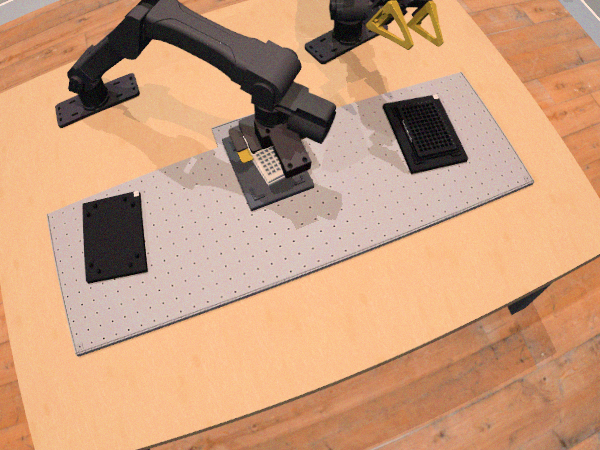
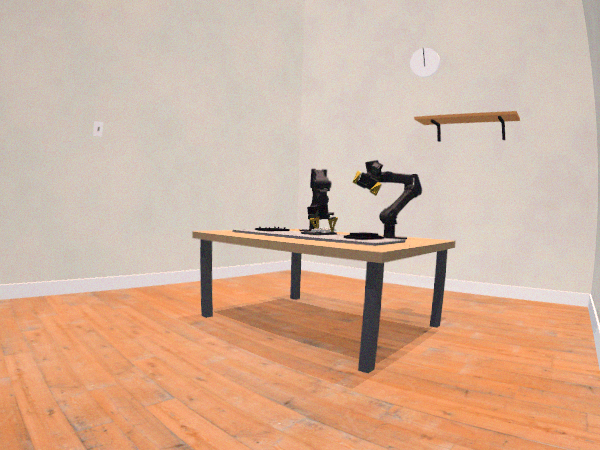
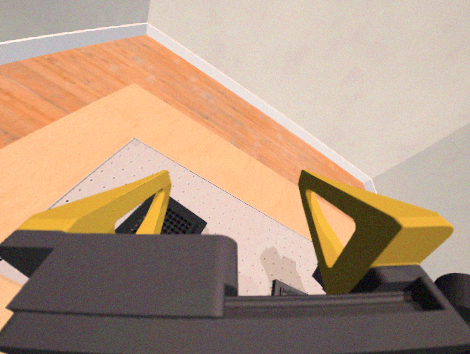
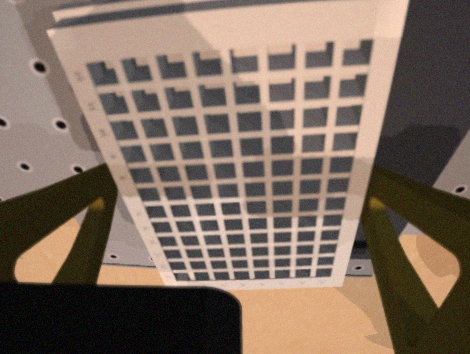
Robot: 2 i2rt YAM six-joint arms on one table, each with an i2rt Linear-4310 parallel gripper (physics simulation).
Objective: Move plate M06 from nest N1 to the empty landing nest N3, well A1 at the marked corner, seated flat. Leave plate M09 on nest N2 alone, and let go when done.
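Note:
White well plate M06 (image 1: 270,164) (image 2: 318,231) (image 4: 240,105) lies on the grey nest N1 (image 1: 262,196) in the middle of the pegboard (image 1: 343,214). My right gripper (image 1: 268,157) (image 2: 323,222) (image 4: 236,176) is open and low over this plate, one yellow finger on each long side. Nothing is between the fingers but the plate below. The black empty nest N3 (image 1: 114,237) (image 2: 272,229) lies at the left with a white mark (image 1: 136,194) at its far right corner. My left gripper (image 1: 423,43) (image 2: 367,182) (image 3: 234,177) is open and empty, raised high at the back.
Black plate M09 (image 1: 428,129) (image 2: 362,235) (image 3: 177,219) sits on nest N2 (image 1: 438,162) at the right of the pegboard. The two arm bases stand on the wooden table (image 1: 343,335) behind the board.

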